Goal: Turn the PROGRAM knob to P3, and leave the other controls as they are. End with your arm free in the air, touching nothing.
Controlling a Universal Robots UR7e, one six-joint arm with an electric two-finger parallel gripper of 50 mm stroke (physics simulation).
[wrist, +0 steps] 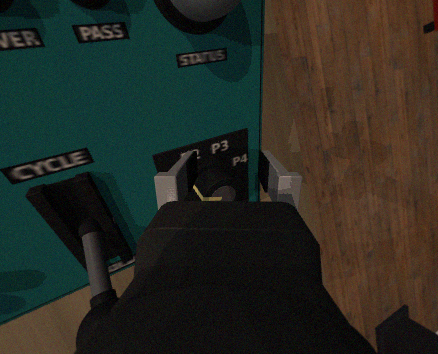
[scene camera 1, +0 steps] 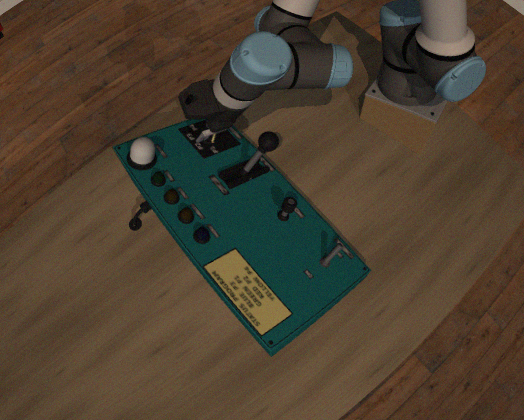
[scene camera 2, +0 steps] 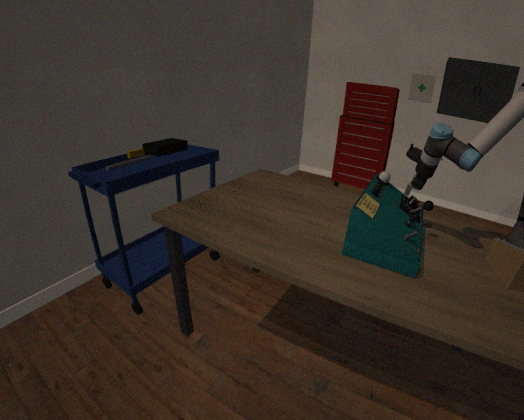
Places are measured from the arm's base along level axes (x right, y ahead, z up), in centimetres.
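Pixels of known places: gripper, fingertip midpoint: [wrist: 227, 163] [scene camera 1: 196, 126] [scene camera 2: 408, 190]; arm's base, origin of the base link: [scene camera 1: 408, 84].
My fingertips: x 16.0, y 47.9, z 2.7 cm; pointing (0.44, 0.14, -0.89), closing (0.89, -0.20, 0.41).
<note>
For each thing: its middle in the pictures, then the offset to it from my fingertips. "spot": a spot on its surface instead.
- PROGRAM knob, body centre: [wrist: 217, 191] [scene camera 1: 211, 129] dy -3.0, dx -0.1, dz -3.9 cm
- black label plate, surface spot: [wrist: 172, 159] spot: dy +1.2, dx -3.7, dz -3.9 cm
- sloped teal panel, body centre: [scene camera 1: 238, 214] [scene camera 2: 392, 216] dy +2.7, dx -18.5, dz -6.4 cm
- black ball-topped CYCLE lever, body centre: [wrist: 100, 281] [scene camera 1: 258, 154] [scene camera 2: 420, 208] dy -6.8, dx -11.9, dz -2.4 cm
- white STATUS dome, surface spot: [wrist: 205, 7] [scene camera 2: 390, 178] spot: dy +9.4, dx -0.8, dz +3.5 cm
- small dark knob, body centre: [scene camera 1: 289, 204] dy -5.2, dx -24.0, dz -2.5 cm
- grey lever, body centre: [scene camera 1: 332, 253] dy -6.2, dx -35.9, dz -3.7 cm
The PROGRAM knob [wrist: 212, 177] is dark, on a black label plate [wrist: 172, 159] [scene camera 1: 227, 144] at one end of the sloped teal panel [scene camera 1: 260, 220] [scene camera 2: 385, 235] [wrist: 125, 95]. In the wrist view its yellow line shows on its left side, partly hidden by the gripper body; which label it points at I cannot tell. P3 and P4 are readable, P2 is half covered, and P1 is hidden. My gripper [wrist: 227, 163] [scene camera 1: 205, 137] [scene camera 2: 408, 191] is open. Its fingers stand apart on either side of the knob in the wrist view, holding nothing. Whether a finger touches it I cannot tell.
The black ball-topped CYCLE lever [scene camera 1: 268, 141] [wrist: 95, 260] stands close beside my gripper. The white STATUS dome [scene camera 1: 143, 151] [scene camera 2: 384, 177] [wrist: 205, 7] and several small lamps line the far edge. A small dark knob [scene camera 1: 289, 205] and a grey lever [scene camera 1: 331, 255] stand further along.
</note>
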